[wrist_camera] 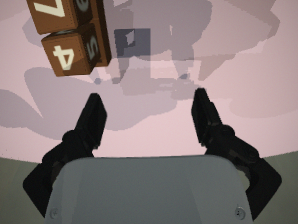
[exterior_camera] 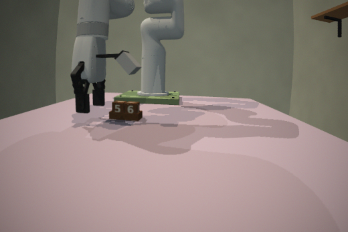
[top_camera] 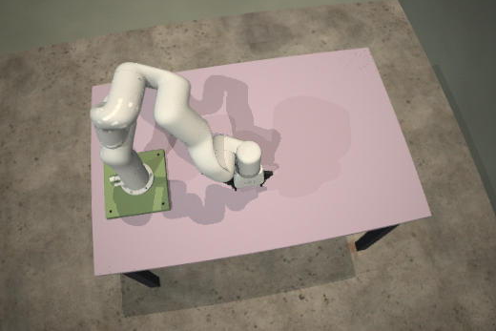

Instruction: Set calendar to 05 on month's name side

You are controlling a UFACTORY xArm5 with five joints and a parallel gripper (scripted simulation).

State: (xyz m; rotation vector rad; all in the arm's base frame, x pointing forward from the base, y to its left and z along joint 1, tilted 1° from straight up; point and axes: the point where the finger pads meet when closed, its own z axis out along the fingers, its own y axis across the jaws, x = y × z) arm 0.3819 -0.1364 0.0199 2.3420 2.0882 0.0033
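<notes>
Now: hand 6 cm to the right of the cube, 5 cm past it and 1 cm above it. The rest, counted from my hand: brown calendar tray 8 cm to the left, 4 cm behind, 3 cm below.
</notes>
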